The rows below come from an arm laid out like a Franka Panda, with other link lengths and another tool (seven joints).
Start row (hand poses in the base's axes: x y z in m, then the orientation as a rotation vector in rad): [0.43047, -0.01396, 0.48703, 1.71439, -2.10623, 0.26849]
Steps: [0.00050, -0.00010, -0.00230, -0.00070, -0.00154, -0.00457]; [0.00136, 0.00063, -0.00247, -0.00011, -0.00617, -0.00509]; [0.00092, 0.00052, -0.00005, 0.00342, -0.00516, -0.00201]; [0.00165, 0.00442, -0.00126, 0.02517, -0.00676, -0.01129]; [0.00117, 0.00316, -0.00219, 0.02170, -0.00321, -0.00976]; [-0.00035, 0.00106, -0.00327, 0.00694, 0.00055, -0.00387]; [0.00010, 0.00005, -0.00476, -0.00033, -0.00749, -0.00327]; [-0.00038, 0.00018, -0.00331, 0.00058, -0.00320, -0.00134]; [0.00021, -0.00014, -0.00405, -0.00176, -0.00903, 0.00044]
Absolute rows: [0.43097, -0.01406, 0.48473, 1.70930, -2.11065, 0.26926]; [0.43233, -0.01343, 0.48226, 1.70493, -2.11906, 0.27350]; [0.43325, -0.01291, 0.48221, 1.70571, -2.12600, 0.27413]; [0.43490, -0.00849, 0.48095, 1.70856, -2.15199, 0.25127]; [0.43607, -0.00533, 0.47876, 1.71018, -2.17247, 0.22896]; [0.43572, -0.00427, 0.47549, 1.70943, -2.17847, 0.22016]; [0.43582, -0.00422, 0.47073, 1.70742, -2.18630, 0.22641]; [0.43544, -0.00404, 0.46742, 1.70700, -2.18994, 0.22834]; [0.43565, -0.00418, 0.46337, 1.70878, -2.19518, 0.23847]
